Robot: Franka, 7 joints.
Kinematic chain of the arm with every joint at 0, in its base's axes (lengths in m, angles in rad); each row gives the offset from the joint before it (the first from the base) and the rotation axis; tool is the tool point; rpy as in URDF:
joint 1: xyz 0 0 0.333 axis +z
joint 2: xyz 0 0 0 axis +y
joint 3: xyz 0 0 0.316 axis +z
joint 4: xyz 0.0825 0 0 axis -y
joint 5: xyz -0.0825 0 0.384 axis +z
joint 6: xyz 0 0 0 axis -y
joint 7: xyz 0.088 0 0 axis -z
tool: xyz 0 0 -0.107 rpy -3.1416 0 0
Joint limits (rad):
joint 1: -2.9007..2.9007
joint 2: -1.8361..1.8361
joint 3: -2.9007..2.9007
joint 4: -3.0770..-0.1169
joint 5: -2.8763..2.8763
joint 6: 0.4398..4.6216
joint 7: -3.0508..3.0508
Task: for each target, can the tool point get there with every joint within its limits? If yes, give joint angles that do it. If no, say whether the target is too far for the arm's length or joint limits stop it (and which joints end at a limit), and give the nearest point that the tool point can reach.
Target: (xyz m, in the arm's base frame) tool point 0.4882 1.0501 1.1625
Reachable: no: too far | nearest point 0.2940 0.6324 0.8326 | short by 0.567 m
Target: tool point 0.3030 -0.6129 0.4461
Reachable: yes | joints 1.7798 -0.9787 -2.1668 -0.7653 1.7924 4.1895 -2.1180
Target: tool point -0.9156 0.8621 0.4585
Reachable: no: too far | nearest point -0.6215 0.5852 0.4182 | short by 0.406 m
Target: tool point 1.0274 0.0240 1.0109
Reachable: no: too far | nearest point 0.7159 0.0167 0.8054 | short by 0.373 m
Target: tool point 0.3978 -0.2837 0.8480
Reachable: yes | joints 1.5748 -0.5575 -1.4021 -1.3957 0.2736 4.2259 2.1197
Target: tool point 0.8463 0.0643 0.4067
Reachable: yes | joints -0.1340 1.1624 0.5345 -0.6340 -1.0285 2.6110 0.2261
